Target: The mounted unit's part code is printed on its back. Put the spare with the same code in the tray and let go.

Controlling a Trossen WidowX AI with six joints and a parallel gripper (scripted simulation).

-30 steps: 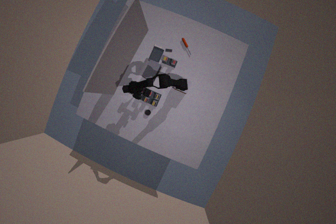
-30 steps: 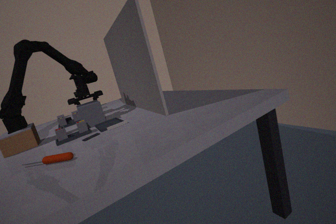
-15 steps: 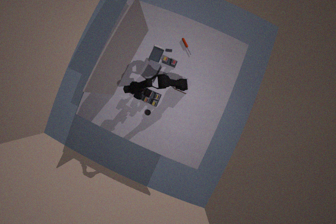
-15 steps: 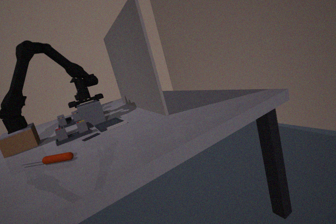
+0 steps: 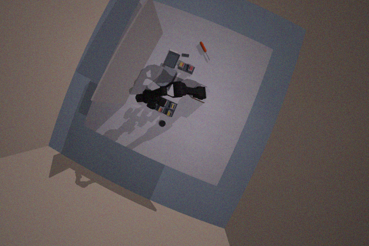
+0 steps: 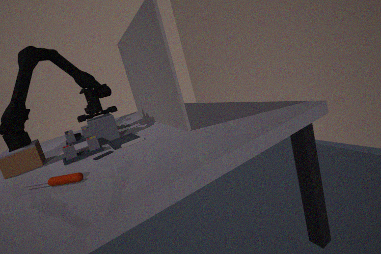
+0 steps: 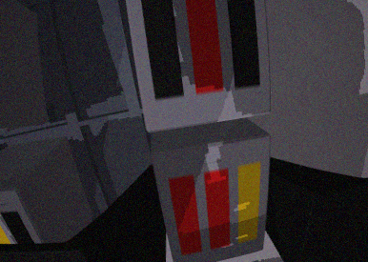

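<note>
My gripper tip is now 350 mm to the left of the dark tray, 10 mm past it and 10 mm above it. Round my gripper tip: grey mounted unit (170 mm to the right, 30 mm behind, 30 mm above); then black disc (180 mm to the left, 110 mm behind, 10 mm below); then grey spare (20 mm above).
</note>
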